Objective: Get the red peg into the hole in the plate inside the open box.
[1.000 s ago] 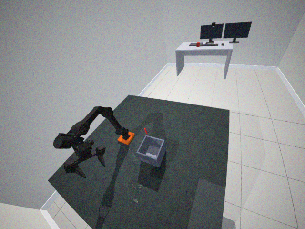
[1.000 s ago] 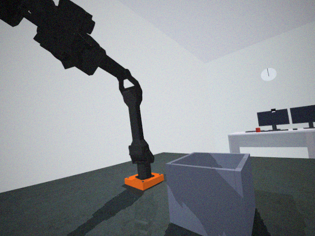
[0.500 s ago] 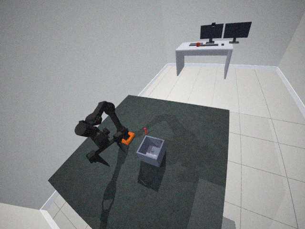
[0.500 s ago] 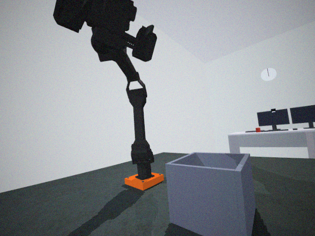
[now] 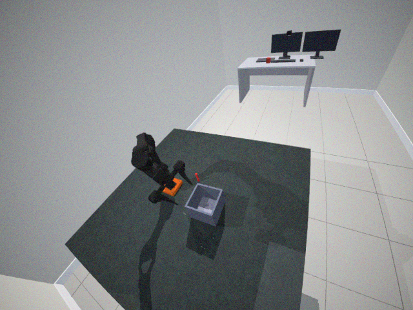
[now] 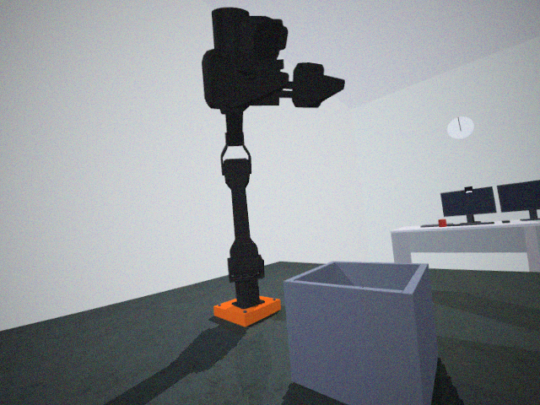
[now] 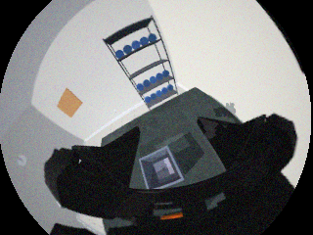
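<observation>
Right now the red peg is 33 cm below my gripper tip, 25 cm to the left of it and 24 cm behind it. The rest, counted from my gripper tip: plate 32 cm below, 11 cm to the left, 5 cm behind.
</observation>
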